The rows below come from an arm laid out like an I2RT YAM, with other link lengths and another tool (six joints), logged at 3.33 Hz.
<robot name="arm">
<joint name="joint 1" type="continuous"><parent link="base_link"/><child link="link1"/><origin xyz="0.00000 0.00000 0.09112"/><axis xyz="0 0 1"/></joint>
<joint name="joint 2" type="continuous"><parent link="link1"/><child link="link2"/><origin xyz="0.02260 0.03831 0.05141" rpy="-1.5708 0.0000 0.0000"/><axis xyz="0 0 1"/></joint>
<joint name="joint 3" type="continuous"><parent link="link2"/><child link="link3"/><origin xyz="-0.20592 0.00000 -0.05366" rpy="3.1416 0.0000 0.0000"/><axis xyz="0 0 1"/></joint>
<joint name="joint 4" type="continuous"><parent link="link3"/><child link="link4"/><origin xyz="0.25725 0.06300 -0.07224"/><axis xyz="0 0 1"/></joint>
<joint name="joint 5" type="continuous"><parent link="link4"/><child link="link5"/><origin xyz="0.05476 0.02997 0.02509" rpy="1.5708 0.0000 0.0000"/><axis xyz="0 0 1"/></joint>
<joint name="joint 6" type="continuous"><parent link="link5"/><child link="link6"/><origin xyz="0.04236 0.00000 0.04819" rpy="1.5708 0.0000 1.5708"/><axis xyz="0 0 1"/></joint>
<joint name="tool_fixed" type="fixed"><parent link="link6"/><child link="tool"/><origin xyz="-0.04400 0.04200 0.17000" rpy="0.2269 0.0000 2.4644"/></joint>
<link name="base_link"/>
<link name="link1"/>
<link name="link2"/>
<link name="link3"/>
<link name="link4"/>
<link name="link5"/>
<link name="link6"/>
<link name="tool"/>
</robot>
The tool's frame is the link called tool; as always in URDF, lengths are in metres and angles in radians. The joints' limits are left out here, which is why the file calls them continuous.
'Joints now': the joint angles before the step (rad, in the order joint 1, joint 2, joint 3, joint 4, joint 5, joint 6). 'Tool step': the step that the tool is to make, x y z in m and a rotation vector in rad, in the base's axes. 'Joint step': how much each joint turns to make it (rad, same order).
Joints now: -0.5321, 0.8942, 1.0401, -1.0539, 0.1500, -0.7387
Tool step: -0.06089, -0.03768, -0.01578, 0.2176, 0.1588, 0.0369
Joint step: -0.4804, 0.1934, 0.1176, -0.1991, -0.3009, -0.4193
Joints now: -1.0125, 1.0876, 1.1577, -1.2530, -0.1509, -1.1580
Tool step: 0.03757, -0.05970, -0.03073, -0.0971, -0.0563, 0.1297
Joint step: -0.0175, 0.1670, -0.0226, 0.2774, -0.0592, -0.1369
